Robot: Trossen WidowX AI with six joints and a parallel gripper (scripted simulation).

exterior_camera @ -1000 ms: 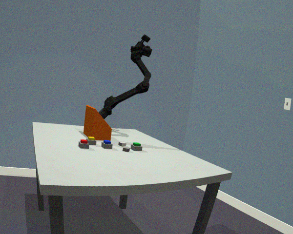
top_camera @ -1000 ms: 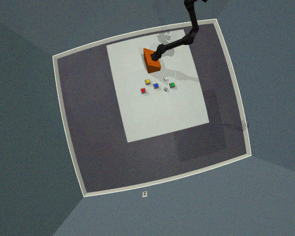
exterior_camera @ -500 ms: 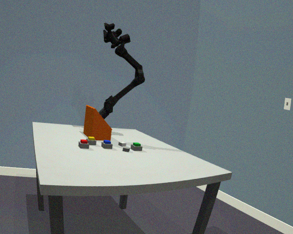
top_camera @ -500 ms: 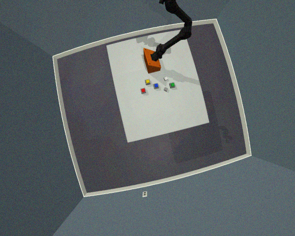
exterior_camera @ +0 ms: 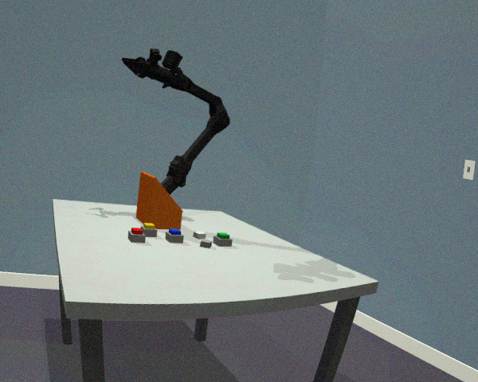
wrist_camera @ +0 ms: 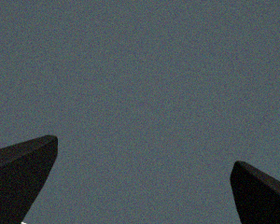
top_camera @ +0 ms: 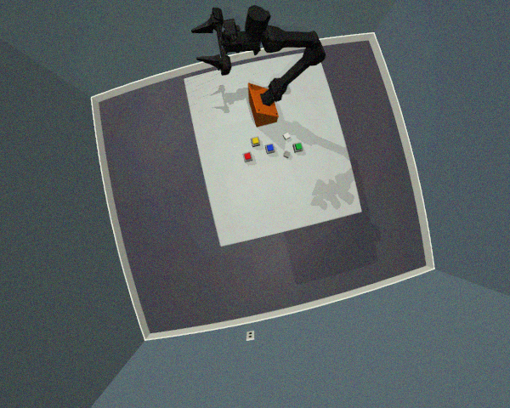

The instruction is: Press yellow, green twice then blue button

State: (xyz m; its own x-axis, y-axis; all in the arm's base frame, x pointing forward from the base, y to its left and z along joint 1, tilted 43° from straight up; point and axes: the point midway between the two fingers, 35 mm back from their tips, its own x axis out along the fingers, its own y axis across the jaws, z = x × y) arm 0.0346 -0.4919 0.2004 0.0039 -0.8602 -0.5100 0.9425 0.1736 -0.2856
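Now: gripper tip 58 cm above the yellow button, 16 cm to the right of it and 16 cm short of it. Round my gripper tip: green button 58 cm below, 40 cm to the left, 26 cm ahead; red button 58 cm below, 24 cm ahead, 9 cm to the left; blue button 58 cm below, 23 cm to the left, 22 cm ahead.
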